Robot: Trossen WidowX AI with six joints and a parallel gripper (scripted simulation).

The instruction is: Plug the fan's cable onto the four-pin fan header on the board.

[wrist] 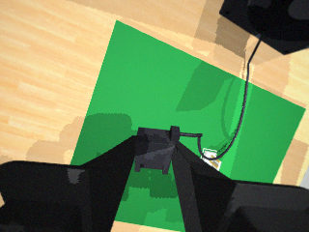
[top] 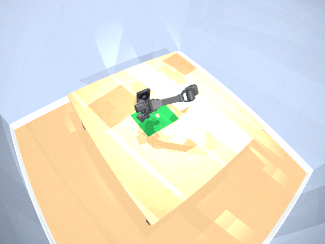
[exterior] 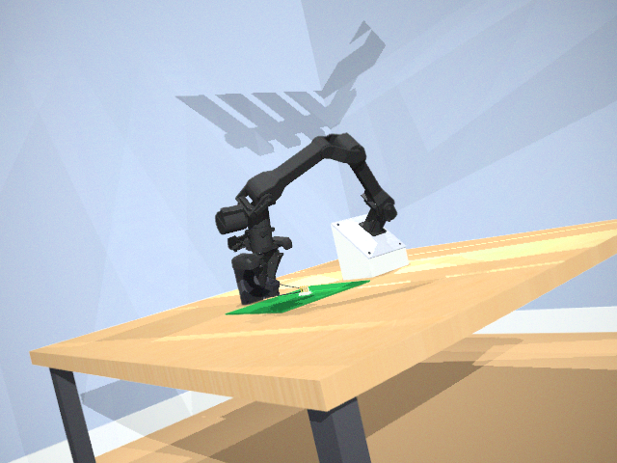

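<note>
My gripper tip is 80 mm past the green board, 20 mm to the right of it and 70 mm above it. Round my gripper tip: white four-pin header: 100 mm behind, 20 mm to the left, 60 mm below; then black fan: 110 mm behind, 170 mm to the right; then dark fan plug: 10 mm to the left.
</note>
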